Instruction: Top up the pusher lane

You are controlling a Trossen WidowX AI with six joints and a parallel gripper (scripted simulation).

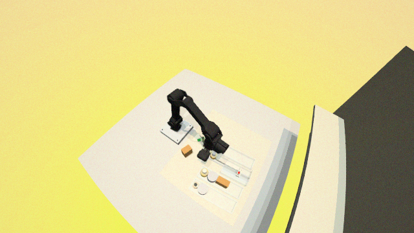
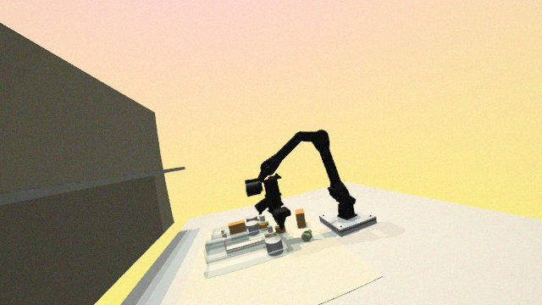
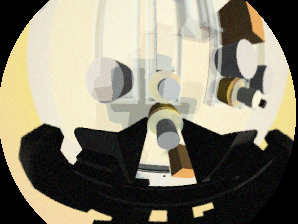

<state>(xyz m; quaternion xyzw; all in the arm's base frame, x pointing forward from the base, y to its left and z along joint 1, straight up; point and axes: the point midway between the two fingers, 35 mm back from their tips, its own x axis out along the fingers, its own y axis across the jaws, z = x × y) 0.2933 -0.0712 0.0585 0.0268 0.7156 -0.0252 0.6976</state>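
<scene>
My gripper tip is 13 cm past the brown box, 6 cm to the left of it and 2 cm above it. Also, from my gripper tip: red mark 23 cm ahead, 6 cm to the right, 2 cm above; clear sprung lane 19 cm ahead, 4 cm to the right, 3 cm below.
</scene>
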